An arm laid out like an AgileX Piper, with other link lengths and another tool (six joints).
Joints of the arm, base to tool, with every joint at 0 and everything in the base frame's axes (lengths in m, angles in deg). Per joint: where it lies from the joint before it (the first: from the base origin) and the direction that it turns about. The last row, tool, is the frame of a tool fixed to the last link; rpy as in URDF.
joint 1: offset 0 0 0.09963 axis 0 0 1
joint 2: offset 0 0 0 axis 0 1 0
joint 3: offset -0.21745 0 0.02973 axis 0 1 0
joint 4: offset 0.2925 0 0.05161 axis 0.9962 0 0.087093
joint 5: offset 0 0 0 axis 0 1 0
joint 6: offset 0.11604 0 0.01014 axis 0.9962 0 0.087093
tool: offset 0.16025 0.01 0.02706 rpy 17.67 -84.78 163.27
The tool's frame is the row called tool.
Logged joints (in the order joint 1, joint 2, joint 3, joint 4, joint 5, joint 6), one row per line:
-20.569, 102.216, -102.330, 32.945, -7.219, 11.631
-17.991, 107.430, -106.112, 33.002, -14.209, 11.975
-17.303, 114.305, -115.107, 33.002, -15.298, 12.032
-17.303, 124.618, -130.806, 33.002, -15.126, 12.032
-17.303, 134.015, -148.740, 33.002, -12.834, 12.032
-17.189, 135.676, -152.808, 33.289, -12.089, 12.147
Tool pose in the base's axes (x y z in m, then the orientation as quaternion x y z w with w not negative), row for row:
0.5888, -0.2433, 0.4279, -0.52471, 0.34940, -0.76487, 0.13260
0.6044, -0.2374, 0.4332, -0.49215, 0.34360, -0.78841, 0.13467
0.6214, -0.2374, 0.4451, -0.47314, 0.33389, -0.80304, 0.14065
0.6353, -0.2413, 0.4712, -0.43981, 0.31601, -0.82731, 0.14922
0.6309, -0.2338, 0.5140, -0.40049, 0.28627, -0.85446, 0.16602
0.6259, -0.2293, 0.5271, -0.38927, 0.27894, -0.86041, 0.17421
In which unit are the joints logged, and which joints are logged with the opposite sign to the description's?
The joints are logged in degrees. Opposite sign: none.
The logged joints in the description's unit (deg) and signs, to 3 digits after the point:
-20.569, 102.216, -102.330, 32.945, -7.219, 11.631
-17.991, 107.430, -106.112, 33.002, -14.209, 11.975
-17.303, 114.305, -115.107, 33.002, -15.298, 12.032
-17.303, 124.618, -130.806, 33.002, -15.126, 12.032
-17.303, 134.015, -148.740, 33.002, -12.834, 12.032
-17.189, 135.676, -152.808, 33.289, -12.089, 12.147

